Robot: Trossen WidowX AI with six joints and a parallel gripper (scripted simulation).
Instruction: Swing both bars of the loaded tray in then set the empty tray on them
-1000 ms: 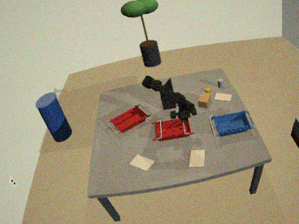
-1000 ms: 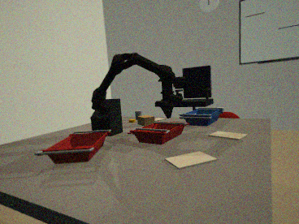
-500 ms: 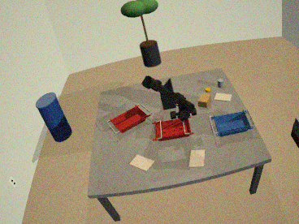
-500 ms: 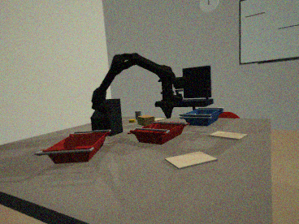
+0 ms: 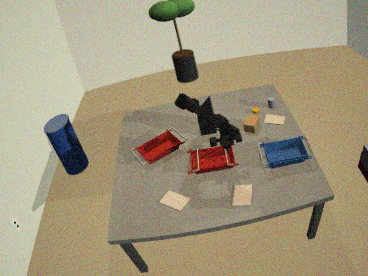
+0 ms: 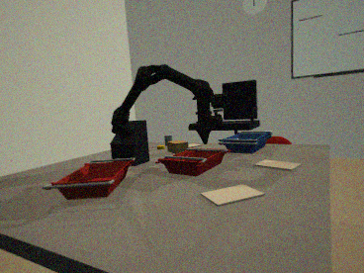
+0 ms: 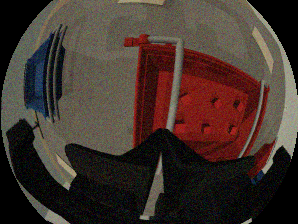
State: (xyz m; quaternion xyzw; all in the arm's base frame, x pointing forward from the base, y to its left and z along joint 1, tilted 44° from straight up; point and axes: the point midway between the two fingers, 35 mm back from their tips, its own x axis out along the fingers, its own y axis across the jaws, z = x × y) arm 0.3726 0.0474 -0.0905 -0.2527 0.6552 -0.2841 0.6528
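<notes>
The red tray lies 430 mm to the right of my gripper tip, 220 mm behind it and 40 mm below it. The rest, counted from my gripper tip: grey cylinder (490 mm behind, 430 mm to the left, 50 mm below); then small yellow piece (460 mm behind, 290 mm to the left, 80 mm below); then tan block (290 mm behind, 220 mm to the left, 60 mm below).
</notes>
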